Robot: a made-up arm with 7 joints. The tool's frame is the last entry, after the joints. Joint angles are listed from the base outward. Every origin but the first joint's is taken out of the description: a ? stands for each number. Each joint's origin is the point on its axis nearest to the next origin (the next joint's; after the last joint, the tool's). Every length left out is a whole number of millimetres.
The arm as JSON. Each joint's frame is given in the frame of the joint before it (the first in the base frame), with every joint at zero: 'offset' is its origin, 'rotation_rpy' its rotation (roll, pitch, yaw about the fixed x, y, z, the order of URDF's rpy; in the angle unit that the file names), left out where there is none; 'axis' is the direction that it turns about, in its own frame. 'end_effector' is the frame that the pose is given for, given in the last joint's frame.
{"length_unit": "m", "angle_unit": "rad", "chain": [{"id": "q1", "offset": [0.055, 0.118, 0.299], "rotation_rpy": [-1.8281, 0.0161, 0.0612], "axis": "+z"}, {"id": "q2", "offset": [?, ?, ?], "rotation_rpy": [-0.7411, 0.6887, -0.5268], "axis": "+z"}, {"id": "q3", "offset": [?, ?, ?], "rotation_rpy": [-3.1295, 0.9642, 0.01], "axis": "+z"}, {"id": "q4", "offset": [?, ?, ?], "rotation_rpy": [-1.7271, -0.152, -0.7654], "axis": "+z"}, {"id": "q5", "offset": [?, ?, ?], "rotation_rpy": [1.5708, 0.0, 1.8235], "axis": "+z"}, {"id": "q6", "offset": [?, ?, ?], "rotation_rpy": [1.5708, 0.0, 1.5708], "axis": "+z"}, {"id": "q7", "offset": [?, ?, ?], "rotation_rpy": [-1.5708, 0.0, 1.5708], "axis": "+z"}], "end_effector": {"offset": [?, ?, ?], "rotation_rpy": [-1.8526, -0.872, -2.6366]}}
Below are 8 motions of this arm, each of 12 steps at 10 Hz.
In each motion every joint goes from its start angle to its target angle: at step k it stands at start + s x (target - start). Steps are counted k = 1, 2, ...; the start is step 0. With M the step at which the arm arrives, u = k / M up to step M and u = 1 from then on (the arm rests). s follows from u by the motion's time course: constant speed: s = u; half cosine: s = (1 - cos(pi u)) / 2; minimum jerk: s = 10 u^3 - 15 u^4 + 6 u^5.
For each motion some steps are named. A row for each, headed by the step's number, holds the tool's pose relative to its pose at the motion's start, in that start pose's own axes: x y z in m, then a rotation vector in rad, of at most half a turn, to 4 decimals.
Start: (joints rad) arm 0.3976 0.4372 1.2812 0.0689 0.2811 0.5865 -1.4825
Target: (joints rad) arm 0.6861 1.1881 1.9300 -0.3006 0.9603 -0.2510 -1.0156
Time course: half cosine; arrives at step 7
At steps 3, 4, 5, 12:
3: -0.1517 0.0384 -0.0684 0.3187 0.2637 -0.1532
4: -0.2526 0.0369 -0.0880 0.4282 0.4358 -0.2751
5: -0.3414 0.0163 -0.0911 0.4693 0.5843 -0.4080
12: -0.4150 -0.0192 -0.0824 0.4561 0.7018 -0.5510

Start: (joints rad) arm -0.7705 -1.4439 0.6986 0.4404 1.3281 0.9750 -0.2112
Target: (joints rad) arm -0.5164 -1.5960 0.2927 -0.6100 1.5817 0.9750 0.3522
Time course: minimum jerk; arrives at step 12
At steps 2, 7, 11, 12:
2: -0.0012 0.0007 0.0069 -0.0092 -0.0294 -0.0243
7: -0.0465 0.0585 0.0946 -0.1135 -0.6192 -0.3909
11: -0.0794 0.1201 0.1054 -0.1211 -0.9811 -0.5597
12: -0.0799 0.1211 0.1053 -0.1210 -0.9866 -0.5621

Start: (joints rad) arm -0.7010 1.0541 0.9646 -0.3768 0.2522 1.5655 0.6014
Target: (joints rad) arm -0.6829 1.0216 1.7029 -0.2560 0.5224 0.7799 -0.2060
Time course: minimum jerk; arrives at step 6
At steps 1, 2, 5, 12:
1: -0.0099 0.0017 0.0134 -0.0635 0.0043 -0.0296
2: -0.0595 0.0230 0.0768 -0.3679 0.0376 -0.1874
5: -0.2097 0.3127 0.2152 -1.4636 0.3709 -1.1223
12: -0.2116 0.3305 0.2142 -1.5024 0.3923 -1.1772

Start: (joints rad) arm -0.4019 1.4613 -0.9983 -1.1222 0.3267 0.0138 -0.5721
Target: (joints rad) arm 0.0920 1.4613 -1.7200 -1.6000 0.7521 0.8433 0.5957
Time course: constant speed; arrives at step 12
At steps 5, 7, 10, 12:
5: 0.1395 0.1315 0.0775 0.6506 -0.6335 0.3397
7: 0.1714 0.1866 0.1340 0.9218 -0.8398 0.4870
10: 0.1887 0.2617 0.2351 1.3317 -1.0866 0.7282
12: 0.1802 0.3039 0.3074 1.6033 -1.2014 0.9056

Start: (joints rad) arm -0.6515 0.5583 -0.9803 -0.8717 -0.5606 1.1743 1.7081
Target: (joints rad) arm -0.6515 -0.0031 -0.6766 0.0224 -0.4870 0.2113 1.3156
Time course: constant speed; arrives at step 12
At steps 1, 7, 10, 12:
1: -0.0165 0.0545 0.0460 -0.1792 -0.0830 0.0487
7: -0.2156 0.4476 0.1088 -1.2668 -0.5974 0.2920
10: -0.3412 0.6031 -0.0117 -1.8072 -0.8829 0.3664
12: -0.4137 0.6625 -0.1341 -2.1600 -1.0918 0.3911

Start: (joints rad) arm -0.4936 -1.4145 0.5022 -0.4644 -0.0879 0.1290 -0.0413
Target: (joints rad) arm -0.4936 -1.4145 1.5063 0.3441 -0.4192 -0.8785 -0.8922
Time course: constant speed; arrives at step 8
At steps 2, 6, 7, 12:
2: -0.1648 -0.0201 0.0920 -0.3642 0.2254 -0.4408
6: -0.4316 0.2035 0.2376 -0.7270 0.8946 -1.4410
7: -0.4563 0.2957 0.2564 -0.7108 1.1043 -1.6992
12: -0.4586 0.3909 0.2678 -0.6387 1.3277 -1.9515

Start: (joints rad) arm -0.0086 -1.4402 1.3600 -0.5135 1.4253 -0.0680 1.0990
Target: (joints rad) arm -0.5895 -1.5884 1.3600 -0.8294 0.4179 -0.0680 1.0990
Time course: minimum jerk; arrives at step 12
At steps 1, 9, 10, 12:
1: -0.0019 -0.0004 -0.0001 -0.0042 -0.0014 -0.0047
9: -0.3382 0.0109 -0.1644 -0.4654 -0.5066 -0.8082
10: -0.3579 0.0111 -0.1925 -0.4740 -0.5622 -0.8628
12: -0.3675 0.0108 -0.2080 -0.4768 -0.5919 -0.8906

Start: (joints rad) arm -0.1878 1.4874 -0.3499 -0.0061 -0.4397 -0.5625 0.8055
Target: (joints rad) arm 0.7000 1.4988 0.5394 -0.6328 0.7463 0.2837 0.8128
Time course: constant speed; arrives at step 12
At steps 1, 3, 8, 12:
1: 0.0025 -0.0038 -0.0256 0.1756 -0.0873 0.0036
3: 0.0186 0.0003 -0.0558 0.4824 -0.3000 0.0196
8: 0.0542 -0.0295 0.0001 0.8877 -0.9930 0.0439
12: -0.0270 -0.1345 0.0889 0.7491 -1.5226 -0.0517

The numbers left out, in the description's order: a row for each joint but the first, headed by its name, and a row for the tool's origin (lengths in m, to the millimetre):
q2: 0.22 0.337 0.0
q3: -0.168 -0.14 0.0
q4: -0.011 -0.032 0.0
q5: 0.091 -0.029 0.0
q6: -0.134 -0.089 0.0
q7: -0.212 0.119 0.0
tool: 0.017 0.004 0.0

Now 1 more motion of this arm.
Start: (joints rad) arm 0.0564 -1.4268 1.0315 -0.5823 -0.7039 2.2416 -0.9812
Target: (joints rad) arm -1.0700 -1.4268 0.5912 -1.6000 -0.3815 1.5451 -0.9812
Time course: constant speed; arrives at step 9
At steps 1, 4, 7, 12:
1: -0.0121 -0.1178 0.0087 -0.1841 0.0077 -0.0065
4: -0.0435 -0.4470 0.1522 -0.7408 -0.0152 -0.0682
7: -0.0687 -0.6683 0.4374 -1.2776 -0.1478 -0.1631
12: -0.0835 -0.7288 0.6662 -1.6024 -0.3177 -0.2178

